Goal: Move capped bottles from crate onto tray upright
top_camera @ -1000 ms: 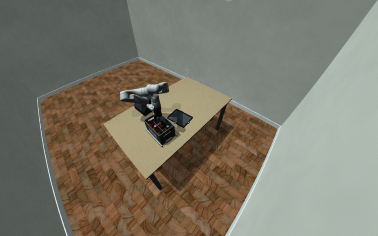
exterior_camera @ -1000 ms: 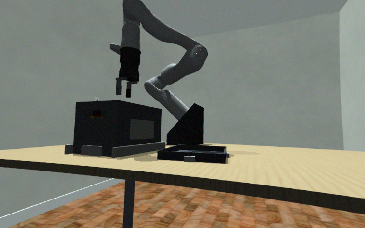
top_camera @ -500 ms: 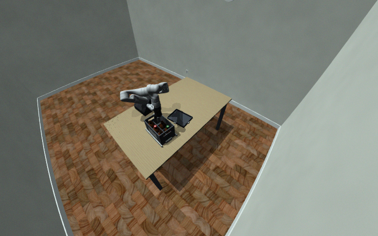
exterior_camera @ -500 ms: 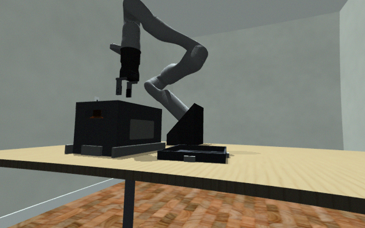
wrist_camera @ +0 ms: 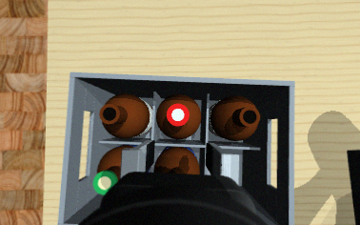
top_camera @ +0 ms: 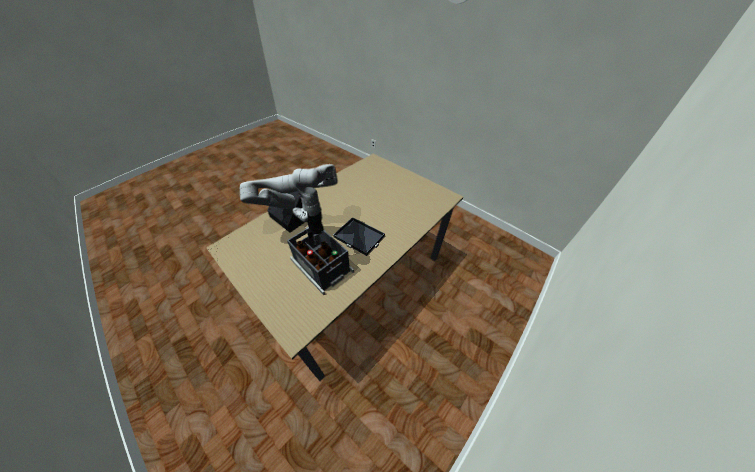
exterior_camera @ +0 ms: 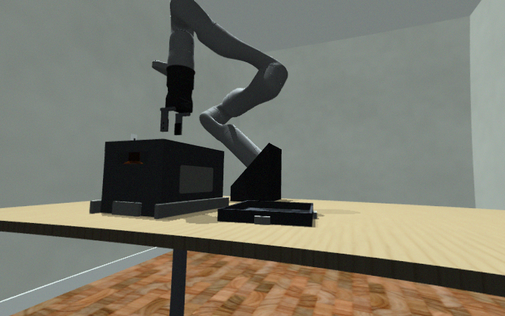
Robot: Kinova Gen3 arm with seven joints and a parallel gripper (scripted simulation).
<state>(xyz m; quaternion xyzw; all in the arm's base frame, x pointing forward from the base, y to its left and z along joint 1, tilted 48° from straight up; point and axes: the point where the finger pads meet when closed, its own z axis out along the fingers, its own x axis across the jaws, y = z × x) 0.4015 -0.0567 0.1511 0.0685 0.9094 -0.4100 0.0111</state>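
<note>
Now: the dark crate 10 mm to the left of my hand and 150 mm below it. From my hand the other things lie so: black tray (20 mm ahead, 310 mm to the left, 220 mm below); then green-capped bottle (100 mm ahead, 40 mm to the left, 150 mm below).
</note>
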